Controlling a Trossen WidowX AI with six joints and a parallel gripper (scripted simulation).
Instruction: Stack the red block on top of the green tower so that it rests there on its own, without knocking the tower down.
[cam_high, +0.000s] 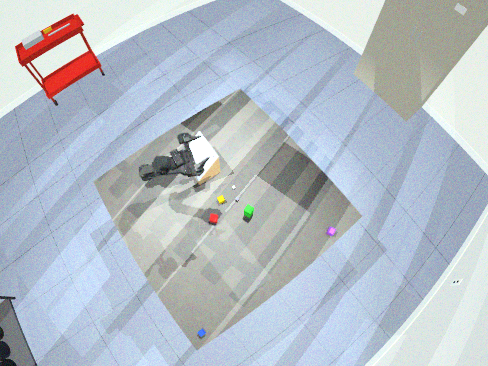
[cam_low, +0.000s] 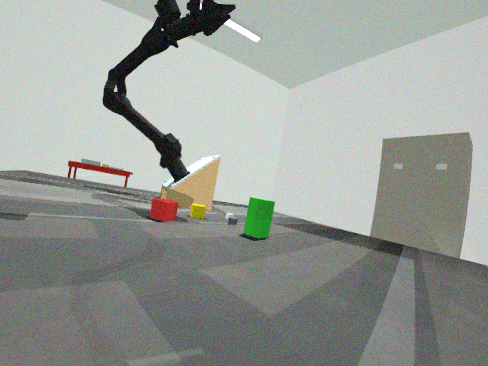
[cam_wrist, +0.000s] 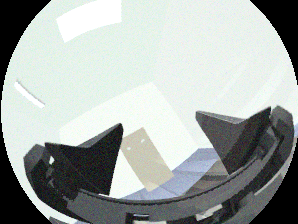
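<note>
Right now the red block is 63 cm below my gripper tip, 9 cm ahead of it and 7 cm to the right of it. The rest, counted from my gripper tip: yellow block 63 cm below, 2 cm to the left, 1 cm ahead; then small grey piece 64 cm below, 11 cm to the left, 5 cm ahead; then purple block 63 cm below, 51 cm ahead, 50 cm to the left.
</note>
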